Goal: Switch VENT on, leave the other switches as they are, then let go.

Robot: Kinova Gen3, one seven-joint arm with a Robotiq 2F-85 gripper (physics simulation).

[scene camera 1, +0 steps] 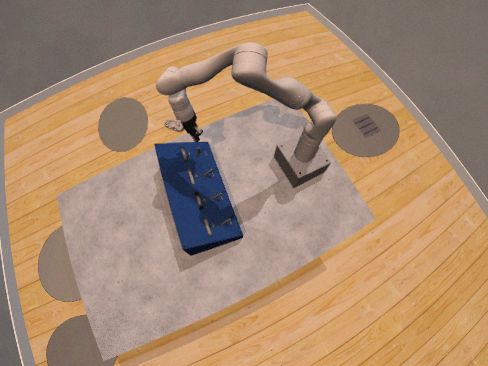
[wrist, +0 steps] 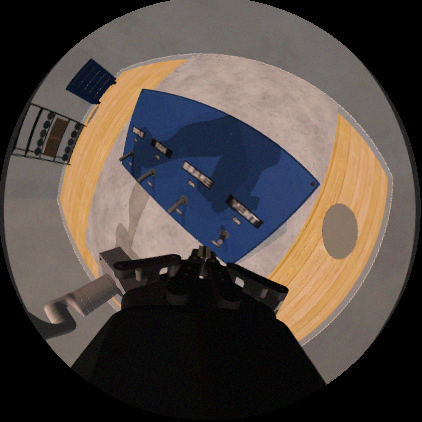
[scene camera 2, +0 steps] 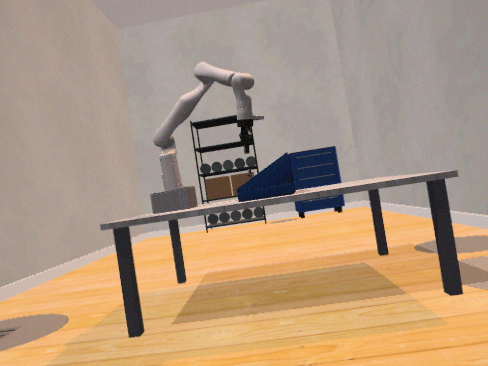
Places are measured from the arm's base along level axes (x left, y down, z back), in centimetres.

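Where they show: gripper, fingertip midpoint: (scene camera 1: pixel 197 140) (wrist: pixel 202 252) (scene camera 2: pixel 246 153); arm's base at its link origin: (scene camera 1: pixel 303 154) (wrist: pixel 111 283) (scene camera 2: pixel 174 189).
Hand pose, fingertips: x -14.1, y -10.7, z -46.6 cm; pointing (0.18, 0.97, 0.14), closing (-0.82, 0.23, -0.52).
Observation:
Things, the pixels of their top centre, and the offset from my fingertips. "*": a spot on its surface instead.
- VENT plate at a spot on its surface: (wrist: pixel 244 211) * dx -0.9, dy +9.3, dz -7.4 cm
- VENT lever at its top centre: (wrist: pixel 219 241) (scene camera 1: pixel 198 147) dx -1.3, dy +7.7, dz -0.4 cm
- BRAKE lever at its top centre: (wrist: pixel 171 205) dx +10.7, dy +8.9, dz +1.6 cm
- FAN lever at its top centre: (wrist: pixel 140 174) dx +22.6, dy +8.9, dz +2.2 cm
- DRIVE lever at its top centre: (wrist: pixel 121 154) dx +34.6, dy +8.9, dz +2.9 cm
A blue sloped switch panel (scene camera 1: pixel 183 232) (scene camera 2: pixel 272 180) (wrist: pixel 295 190) stands on the table. In the wrist view, the VENT plate (wrist: pixel 244 211) is nearest my gripper. The VENT lever (scene camera 1: pixel 198 151) (wrist: pixel 223 236) looks short and foreshortened; its stub points towards the lower mark, away from the ON mark. Its exact setting is hard to tell. The BRAKE lever (wrist: pixel 177 204), FAN lever (wrist: pixel 146 175) and DRIVE lever (wrist: pixel 127 156) lean towards the panel's lower edge. My gripper (scene camera 1: pixel 198 139) (scene camera 2: pixel 246 151) (wrist: pixel 202 252) is shut and empty, above the panel's VENT end, apart from the lever.
The panel stands on the grey table (scene camera 1: pixel 140 310) (scene camera 2: pixel 350 189). The arm's base block (scene camera 1: pixel 302 172) (scene camera 2: pixel 172 199) stands on the levers' side of the panel. A black shelf rack (scene camera 2: pixel 215 122) and a blue drawer cabinet (scene camera 2: pixel 317 172) (wrist: pixel 91 81) stand on the floor beyond the table.

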